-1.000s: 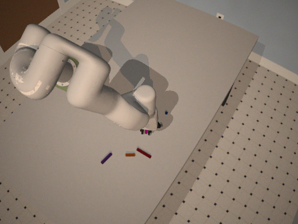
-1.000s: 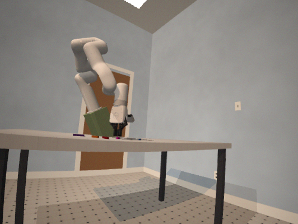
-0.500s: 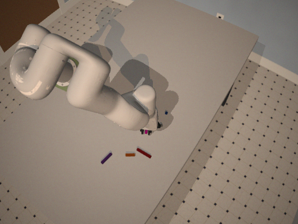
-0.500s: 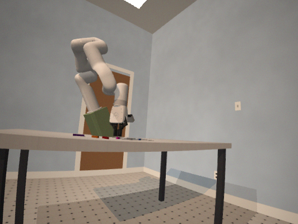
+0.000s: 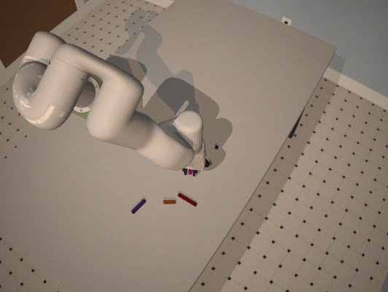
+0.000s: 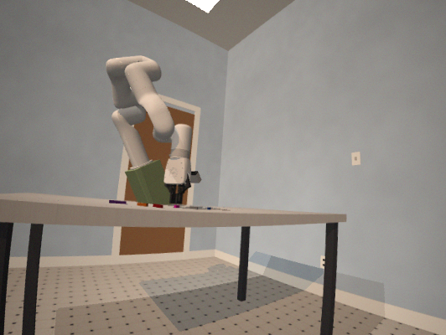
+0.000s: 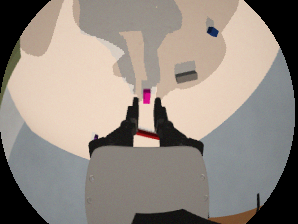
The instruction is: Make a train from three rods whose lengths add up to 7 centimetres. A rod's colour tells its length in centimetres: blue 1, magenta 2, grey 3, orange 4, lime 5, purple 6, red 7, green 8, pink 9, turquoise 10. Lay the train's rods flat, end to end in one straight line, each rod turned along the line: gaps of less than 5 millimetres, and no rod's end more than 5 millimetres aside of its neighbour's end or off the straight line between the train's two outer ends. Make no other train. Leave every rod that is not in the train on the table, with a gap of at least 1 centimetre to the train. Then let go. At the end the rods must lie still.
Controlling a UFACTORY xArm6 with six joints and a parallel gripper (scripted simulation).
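Right now the magenta rod is 1 cm to the left of my hand and 3 cm below it. Round my hand: orange rod: 1 cm ahead, 13 cm to the right, 3 cm below; then red rod: 5 cm ahead, 8 cm to the right, 3 cm below; then grey rod: 2 cm ahead, 6 cm to the left, 3 cm below.
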